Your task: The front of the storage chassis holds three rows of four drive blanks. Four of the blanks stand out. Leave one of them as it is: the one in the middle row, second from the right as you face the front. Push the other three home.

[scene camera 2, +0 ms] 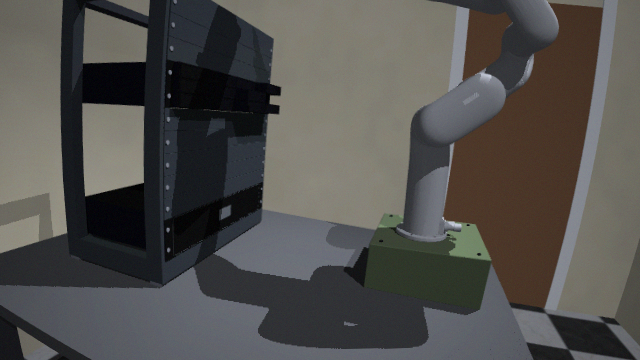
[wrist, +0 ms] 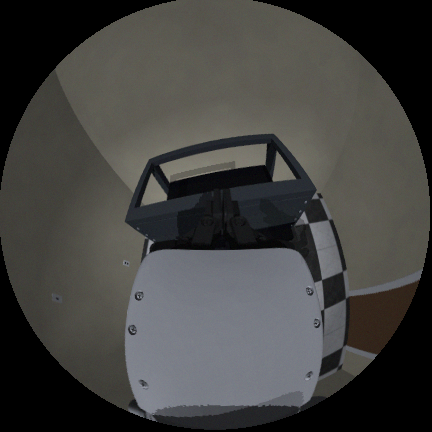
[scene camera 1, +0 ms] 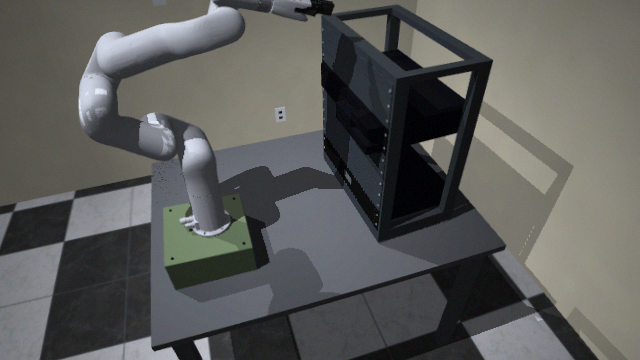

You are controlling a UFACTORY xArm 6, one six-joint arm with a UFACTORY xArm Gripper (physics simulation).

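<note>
The storage chassis is the black band across the upper middle of the rack front. Dark blanks stand out near its right end as the front is faced. In scene camera 2, an upper blank and a lower blank jut past the rack's far edge, one above the other. In scene camera 1 they merge into a dark stepped shape, and the other blanks cannot be told apart. My gripper is shut and empty, high by the rack's top front edge, above the chassis. It does not show in scene camera 2.
The open-framed rack stands on the grey table. Grey panels cover its front above and below the chassis, with a black unit at the bottom. The arm stands on a green base block.
</note>
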